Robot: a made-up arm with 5 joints. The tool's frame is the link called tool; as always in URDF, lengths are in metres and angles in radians. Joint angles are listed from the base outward.
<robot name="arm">
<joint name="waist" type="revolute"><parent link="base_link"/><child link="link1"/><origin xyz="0 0 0.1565"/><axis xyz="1 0 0"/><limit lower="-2.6" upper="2.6"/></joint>
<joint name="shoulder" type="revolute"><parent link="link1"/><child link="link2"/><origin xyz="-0.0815 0.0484 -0.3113"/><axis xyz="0 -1 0"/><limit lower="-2.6" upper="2.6"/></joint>
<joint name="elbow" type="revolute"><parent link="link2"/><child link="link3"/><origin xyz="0.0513 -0.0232 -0.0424"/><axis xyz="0 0 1"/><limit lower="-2.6" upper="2.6"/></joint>
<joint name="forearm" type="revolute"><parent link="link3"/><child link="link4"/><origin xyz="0.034 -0.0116 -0.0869"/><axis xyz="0 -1 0"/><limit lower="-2.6" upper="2.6"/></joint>
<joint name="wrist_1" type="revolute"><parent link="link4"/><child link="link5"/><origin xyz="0.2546 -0.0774 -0.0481"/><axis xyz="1 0 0"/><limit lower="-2.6" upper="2.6"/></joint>
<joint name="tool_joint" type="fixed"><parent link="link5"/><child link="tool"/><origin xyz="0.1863 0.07 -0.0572"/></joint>
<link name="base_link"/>
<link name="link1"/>
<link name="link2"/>
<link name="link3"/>
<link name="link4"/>
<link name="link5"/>
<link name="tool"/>
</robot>
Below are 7 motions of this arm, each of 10 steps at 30 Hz.
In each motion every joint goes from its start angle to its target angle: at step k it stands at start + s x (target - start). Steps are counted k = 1, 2, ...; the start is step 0. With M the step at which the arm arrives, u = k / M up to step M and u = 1 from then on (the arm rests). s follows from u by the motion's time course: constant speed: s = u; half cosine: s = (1 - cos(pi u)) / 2; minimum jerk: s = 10 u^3 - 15 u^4 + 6 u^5.
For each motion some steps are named. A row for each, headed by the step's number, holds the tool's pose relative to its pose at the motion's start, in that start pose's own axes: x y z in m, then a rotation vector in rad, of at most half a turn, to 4 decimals.
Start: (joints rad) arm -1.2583 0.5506 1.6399 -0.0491 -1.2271
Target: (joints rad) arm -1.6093 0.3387 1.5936 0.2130 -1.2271
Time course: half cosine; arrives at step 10
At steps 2, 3, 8, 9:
2: -0.0117 0.0107 0.0102 0.0216 -0.0121 0.0068
3: -0.0259 0.0224 0.0216 0.0470 -0.0245 0.0146
8: -0.1290 0.0785 0.0790 0.2092 -0.0652 0.0658
9: -0.1404 0.0825 0.0834 0.2254 -0.0657 0.0711

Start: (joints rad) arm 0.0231 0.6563 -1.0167 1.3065 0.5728
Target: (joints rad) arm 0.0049 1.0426 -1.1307 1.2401 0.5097
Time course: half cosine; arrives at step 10
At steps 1, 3, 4, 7, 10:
1: 0.0010 -0.0019 0.0023 -0.0019 -0.0075 -0.0050
3: 0.0079 -0.0162 0.0192 -0.0154 -0.0627 -0.0430
4: 0.0121 -0.0276 0.0324 -0.0250 -0.1043 -0.0735
7: 0.0189 -0.0661 0.0743 -0.0503 -0.2333 -0.1793
10: 0.0186 -0.0846 0.0931 -0.0590 -0.2900 -0.2316

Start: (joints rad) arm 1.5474 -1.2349 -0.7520 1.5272 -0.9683
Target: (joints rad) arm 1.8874 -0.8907 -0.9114 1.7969 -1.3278
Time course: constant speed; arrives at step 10
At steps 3, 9, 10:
3: 0.0099 -0.0675 0.0336 -0.0606 0.0186 -0.1607
9: -0.0104 -0.2107 0.0732 -0.2135 0.1558 -0.4529
10: -0.0187 -0.2342 0.0772 -0.2431 0.1905 -0.4953

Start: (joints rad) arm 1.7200 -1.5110 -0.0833 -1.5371 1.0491
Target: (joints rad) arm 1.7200 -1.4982 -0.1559 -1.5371 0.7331
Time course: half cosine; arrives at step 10
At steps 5, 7, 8, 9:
5: -0.0003 -0.0069 -0.0082 -0.1217 -0.0041 0.0049
7: -0.0005 -0.0114 -0.0126 -0.1932 -0.0067 0.0076
8: -0.0005 -0.0132 -0.0141 -0.2201 -0.0078 0.0085
9: -0.0005 -0.0143 -0.0151 -0.2374 -0.0085 0.0091

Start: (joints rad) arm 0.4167 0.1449 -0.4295 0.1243 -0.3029
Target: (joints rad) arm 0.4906 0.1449 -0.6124 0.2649 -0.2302
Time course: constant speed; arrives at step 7
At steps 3, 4, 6, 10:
3: -0.0052 -0.0300 0.0140 0.0460 -0.0197 -0.0958
4: -0.0078 -0.0402 0.0184 0.0599 -0.0264 -0.1276
6: -0.0146 -0.0607 0.0269 0.0856 -0.0399 -0.1909
10: -0.0187 -0.0710 0.0310 0.0973 -0.0468 -0.2224

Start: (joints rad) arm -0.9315 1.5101 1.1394 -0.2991 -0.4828
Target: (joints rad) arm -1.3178 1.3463 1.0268 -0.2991 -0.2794
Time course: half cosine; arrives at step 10
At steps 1, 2, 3, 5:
1: -0.0023 0.0041 0.0000 0.0062 -0.0014 0.0076
2: -0.0093 0.0160 -0.0001 0.0243 -0.0052 0.0297
3: -0.0209 0.0341 -0.0007 0.0520 -0.0096 0.0643
5: -0.0556 0.0793 -0.0045 0.1230 -0.0135 0.1578

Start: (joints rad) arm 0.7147 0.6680 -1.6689 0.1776 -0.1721
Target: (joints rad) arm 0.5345 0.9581 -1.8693 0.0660 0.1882
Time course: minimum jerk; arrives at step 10
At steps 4, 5, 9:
4: 0.0190 0.0107 0.0068 0.2059 0.0091 -0.0405
5: 0.0293 0.0179 0.0104 0.3257 0.0163 -0.0606
9: 0.0542 0.0411 0.0193 0.6517 0.0450 -0.1055

